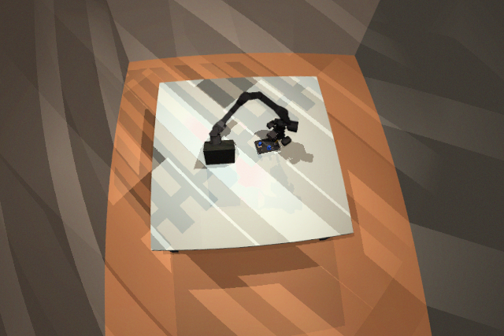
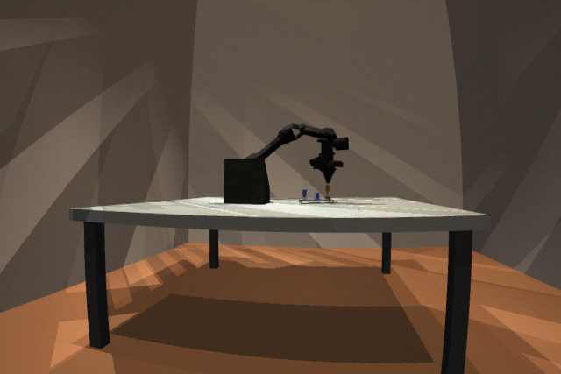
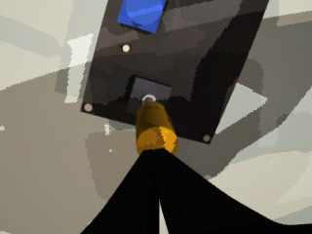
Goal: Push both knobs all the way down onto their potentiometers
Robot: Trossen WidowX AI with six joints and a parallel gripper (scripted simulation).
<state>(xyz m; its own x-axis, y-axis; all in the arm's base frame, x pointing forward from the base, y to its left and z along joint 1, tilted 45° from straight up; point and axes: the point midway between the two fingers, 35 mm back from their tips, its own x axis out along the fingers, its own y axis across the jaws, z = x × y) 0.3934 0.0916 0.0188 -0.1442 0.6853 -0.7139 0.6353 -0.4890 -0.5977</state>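
Right now the orange knob is 2 cm below my gripper tip. From my gripper tip the other things lie so: blue knob: 11 cm behind, 2 cm to the right, 4 cm below.
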